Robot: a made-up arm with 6 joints.
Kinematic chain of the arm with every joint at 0, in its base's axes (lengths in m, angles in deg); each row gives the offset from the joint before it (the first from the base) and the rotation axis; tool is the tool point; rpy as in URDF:
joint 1: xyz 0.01 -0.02 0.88 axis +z
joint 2: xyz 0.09 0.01 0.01 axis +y
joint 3: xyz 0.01 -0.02 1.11 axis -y
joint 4: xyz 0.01 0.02 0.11 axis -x
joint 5: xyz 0.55 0 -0.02 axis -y
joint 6: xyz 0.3 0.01 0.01 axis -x
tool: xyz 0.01 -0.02 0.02 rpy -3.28 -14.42 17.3
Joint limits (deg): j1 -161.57..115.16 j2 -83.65..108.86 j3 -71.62..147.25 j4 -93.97..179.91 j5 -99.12..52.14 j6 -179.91..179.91
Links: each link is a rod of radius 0.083 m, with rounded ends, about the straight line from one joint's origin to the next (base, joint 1, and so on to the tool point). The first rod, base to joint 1, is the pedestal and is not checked.
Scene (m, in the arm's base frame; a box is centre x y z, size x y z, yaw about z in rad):
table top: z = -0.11
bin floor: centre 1 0.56 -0.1 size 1.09 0.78 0.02 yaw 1.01
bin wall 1: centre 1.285 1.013 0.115 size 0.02 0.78 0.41 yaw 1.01
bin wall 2: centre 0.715 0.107 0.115 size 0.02 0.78 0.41 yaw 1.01
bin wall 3: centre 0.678 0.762 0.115 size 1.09 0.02 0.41 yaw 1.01
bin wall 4: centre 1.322 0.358 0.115 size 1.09 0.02 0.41 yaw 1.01
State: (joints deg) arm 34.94 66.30 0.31 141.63 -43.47 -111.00
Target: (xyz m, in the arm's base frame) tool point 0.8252 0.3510 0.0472
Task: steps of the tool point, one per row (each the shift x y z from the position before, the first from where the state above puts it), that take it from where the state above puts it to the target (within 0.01 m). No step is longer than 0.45 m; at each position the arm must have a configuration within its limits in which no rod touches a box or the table.
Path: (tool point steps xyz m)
1: -0.1634 -0.1350 -0.3451
2: -0.2329 -0.1721 -0.2374
3: -0.2643 -0.1814 -0.1134

